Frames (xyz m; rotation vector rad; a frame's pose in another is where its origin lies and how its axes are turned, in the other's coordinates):
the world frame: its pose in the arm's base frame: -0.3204 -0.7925 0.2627 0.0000 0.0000 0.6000
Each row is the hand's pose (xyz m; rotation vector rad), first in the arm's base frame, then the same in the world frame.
Working: the arm's base frame: its pose in the world frame: 0.7119 0.4732 -0.2627 0.0000 0.0000 -0.6000

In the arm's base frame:
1: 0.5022 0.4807 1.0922 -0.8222 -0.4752 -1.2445
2: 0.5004 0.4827 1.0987 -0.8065 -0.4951 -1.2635
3: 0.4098 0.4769 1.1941 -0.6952 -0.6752 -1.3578
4: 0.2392 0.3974 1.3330 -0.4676 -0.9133 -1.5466
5: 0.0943 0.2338 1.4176 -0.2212 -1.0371 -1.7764
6: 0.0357 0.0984 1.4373 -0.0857 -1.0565 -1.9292
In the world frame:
1: 1.3978 0.5863 0.8295 -1.0036 -0.2287 -1.7929
2: 1.3975 0.5890 0.8360 -0.9949 -0.2546 -1.8121
3: 1.3194 0.6354 0.9314 -0.9424 -0.4797 -1.9033
4: 1.1337 0.6661 1.0703 -0.7908 -0.8104 -2.0838
5: 0.9218 0.6129 1.1549 -0.5797 -1.0361 -2.3070
6: 0.7969 0.5342 1.1746 -0.4457 -1.1128 -2.4582

